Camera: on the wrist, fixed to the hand. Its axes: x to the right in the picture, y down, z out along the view.
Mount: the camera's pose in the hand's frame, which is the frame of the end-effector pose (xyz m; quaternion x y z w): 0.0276 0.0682 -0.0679 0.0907 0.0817 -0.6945 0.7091
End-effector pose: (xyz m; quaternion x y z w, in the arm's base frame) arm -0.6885 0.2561 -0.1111 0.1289 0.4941 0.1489 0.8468
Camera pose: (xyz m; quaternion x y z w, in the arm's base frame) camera -0.7435 0.3343 -0.1407 -0.1871 0.5226 -0.5168 0.6518
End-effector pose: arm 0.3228 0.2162 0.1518 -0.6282 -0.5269 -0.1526 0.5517
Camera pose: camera 0.4169 0.1830 0.1602 -0.0170 -0.7787 -0.4949 0.3853
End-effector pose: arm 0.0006 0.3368 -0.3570 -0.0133 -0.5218 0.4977 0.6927
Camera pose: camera 0.0034 0.4246 -0.4050 0.3751 -0.2775 -0.0819 0.8807
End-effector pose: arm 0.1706 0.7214 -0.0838 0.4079 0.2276 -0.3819 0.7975
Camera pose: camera 0.2380 0.7913 -0.1082 0.2347 0.4752 -0.8119 0.2447
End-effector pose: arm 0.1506 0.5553 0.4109 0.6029 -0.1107 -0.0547 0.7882
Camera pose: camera 0.1905 0.6312 0.4627 0.5803 0.3996 -0.5269 0.4753
